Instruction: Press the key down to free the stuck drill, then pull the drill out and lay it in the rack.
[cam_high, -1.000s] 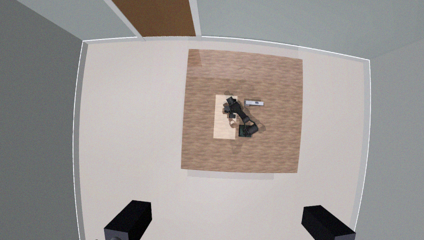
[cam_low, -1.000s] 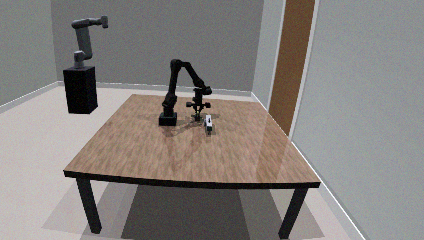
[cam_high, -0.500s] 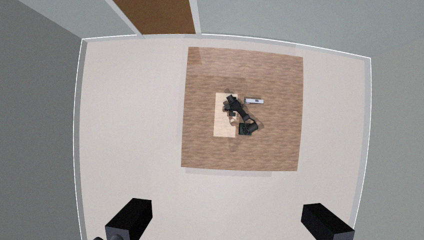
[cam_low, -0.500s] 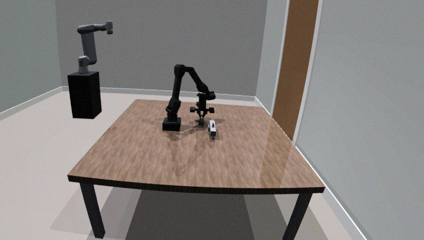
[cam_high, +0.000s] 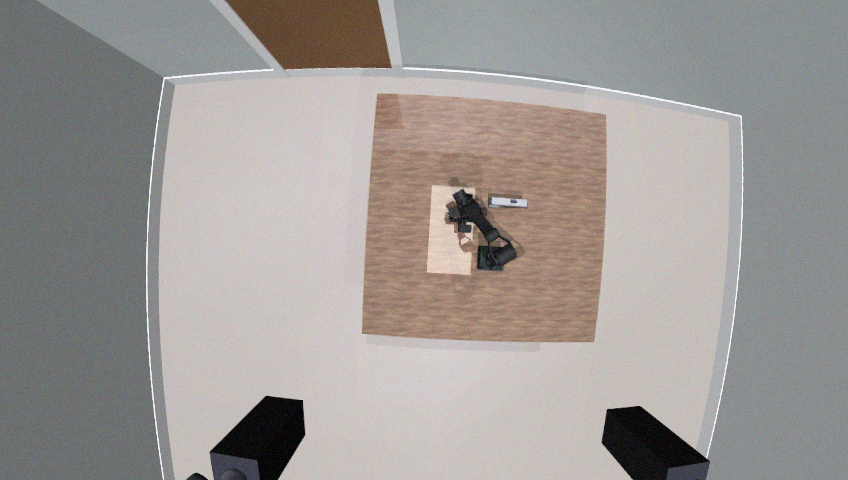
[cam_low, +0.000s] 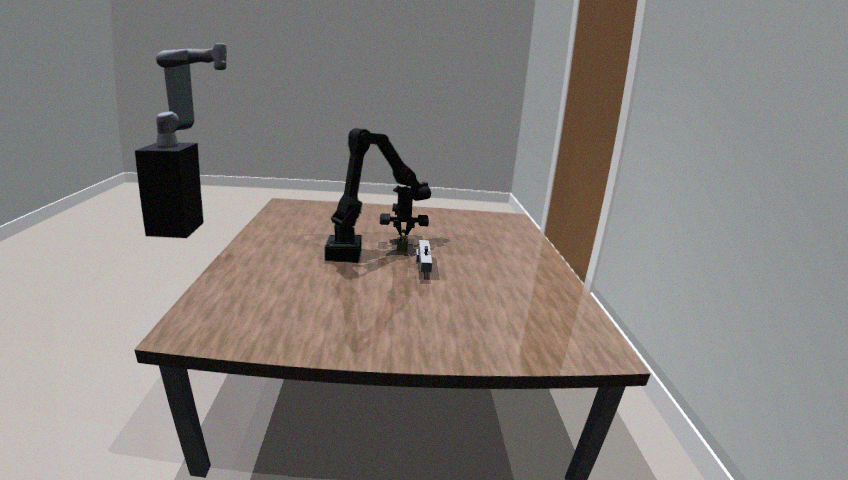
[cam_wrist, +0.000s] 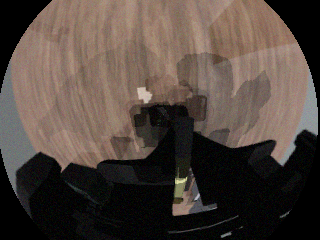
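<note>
Now: the drill 40 mm to the right of my gripper tip and 40 mm above it. Round my gripper tip: grey slatted rack 50 mm to the right, 10 mm behind, 10 mm above.
</note>
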